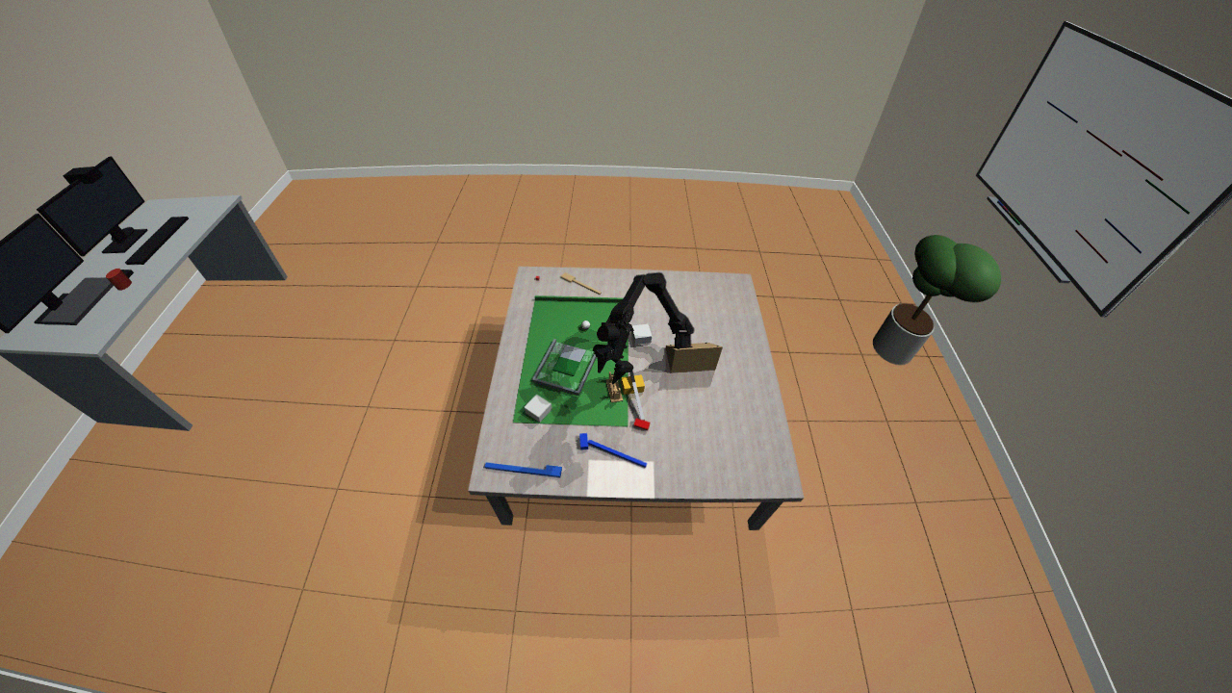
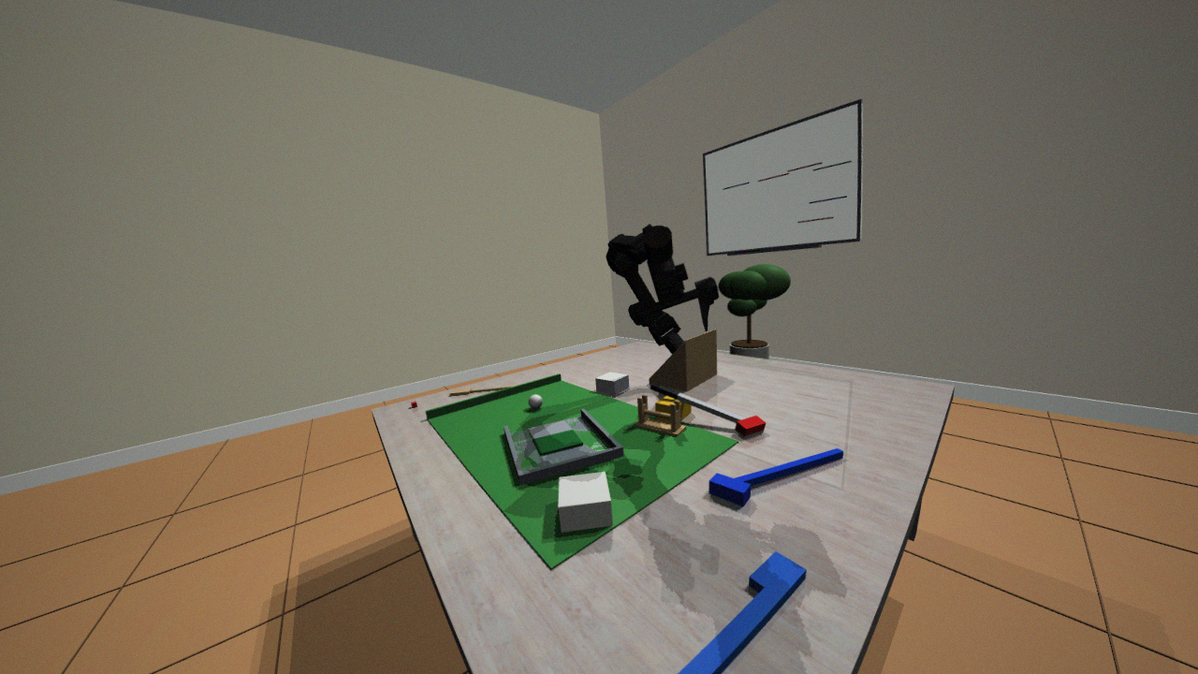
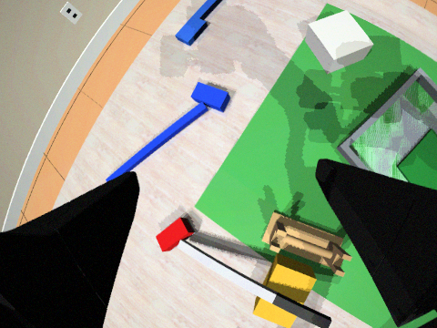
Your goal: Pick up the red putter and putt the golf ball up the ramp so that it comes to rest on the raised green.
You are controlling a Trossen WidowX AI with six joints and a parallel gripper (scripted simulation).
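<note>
Right now my gripper tip is 140 mm past the red putter, 20 mm to the left of it and 210 mm above it. Also, from my gripper tip: wooden rack 50 mm behind, 100 mm to the right, 210 mm below; blue putter 10 mm ahead, 190 mm to the left, 230 mm below; yellow block 130 mm behind, 110 mm to the right, 220 mm below.
</note>
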